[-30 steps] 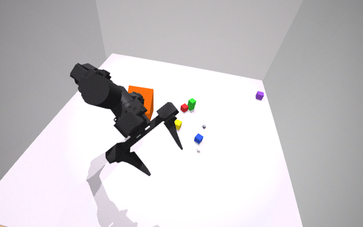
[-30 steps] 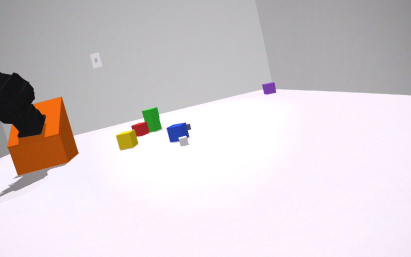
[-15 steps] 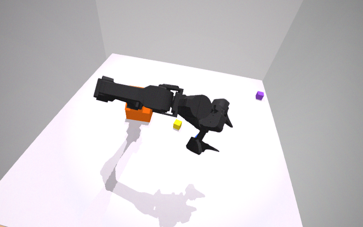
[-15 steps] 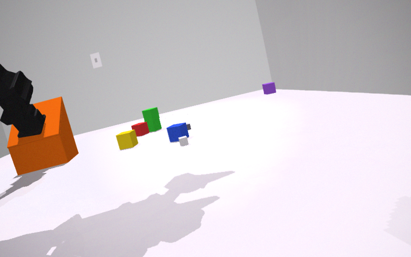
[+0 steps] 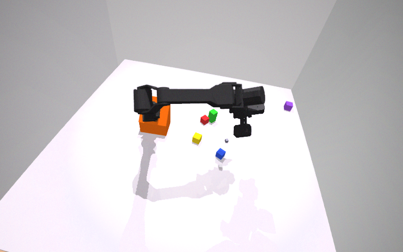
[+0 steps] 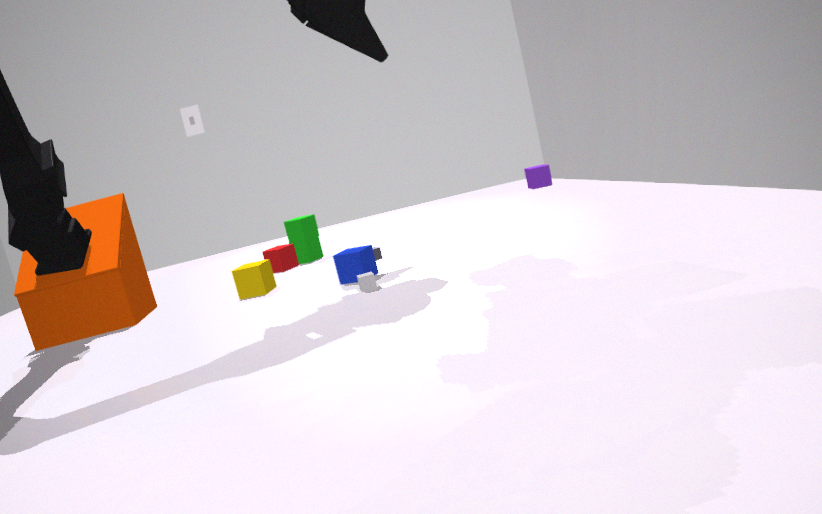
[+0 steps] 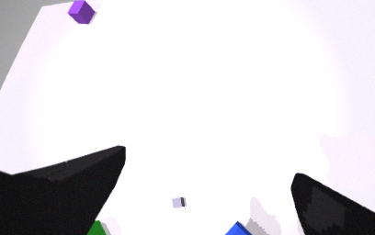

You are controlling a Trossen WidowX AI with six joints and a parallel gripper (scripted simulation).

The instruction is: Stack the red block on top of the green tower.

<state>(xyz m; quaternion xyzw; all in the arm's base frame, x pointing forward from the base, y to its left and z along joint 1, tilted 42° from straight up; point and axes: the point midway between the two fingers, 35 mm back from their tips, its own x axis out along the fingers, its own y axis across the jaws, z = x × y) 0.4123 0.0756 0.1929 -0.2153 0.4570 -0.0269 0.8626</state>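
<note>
Right now the red block is 220 mm below my gripper tip, 200 mm to the left of it and 200 mm behind it. Also, from my gripper tip: purple block: 500 mm to the left, 310 mm ahead, 220 mm below; yellow block: 220 mm below, 210 mm behind, 50 mm to the left; blue block: 220 mm below, 80 mm behind, 10 mm to the right.
</note>
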